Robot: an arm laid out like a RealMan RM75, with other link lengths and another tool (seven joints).
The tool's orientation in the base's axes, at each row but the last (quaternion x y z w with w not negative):
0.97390 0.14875 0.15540 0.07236
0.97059 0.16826 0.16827 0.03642
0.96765 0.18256 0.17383 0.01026
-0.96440 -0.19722 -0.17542 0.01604
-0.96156 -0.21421 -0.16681 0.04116
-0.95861 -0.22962 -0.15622 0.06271
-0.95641 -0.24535 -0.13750 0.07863
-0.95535 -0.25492 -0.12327 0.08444
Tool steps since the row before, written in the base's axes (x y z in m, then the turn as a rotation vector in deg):
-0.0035 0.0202 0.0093 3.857 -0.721 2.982
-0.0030 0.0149 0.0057 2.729 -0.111 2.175
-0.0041 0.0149 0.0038 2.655 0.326 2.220
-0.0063 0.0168 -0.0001 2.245 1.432 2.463
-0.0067 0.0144 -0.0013 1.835 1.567 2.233
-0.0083 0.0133 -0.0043 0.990 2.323 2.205
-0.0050 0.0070 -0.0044 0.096 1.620 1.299
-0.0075 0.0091 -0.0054 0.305 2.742 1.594
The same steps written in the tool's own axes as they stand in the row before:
0.0057 -0.0183 -0.0118 4.113 2.270 -1.488
0.0042 -0.0142 -0.0066 3.066 1.239 -1.120
0.0030 -0.0150 -0.0043 3.172 0.809 -1.168
0.0008 -0.0179 -0.0003 3.318 -0.359 -1.421
-0.0004 -0.0159 0.0014 2.944 -0.654 -1.309
-0.0028 -0.0154 0.0044 2.538 -1.711 -1.366
-0.0024 -0.0082 0.0046 1.198 -1.466 -0.859
-0.0036 -0.0111 0.0058 1.979 -2.349 -0.849

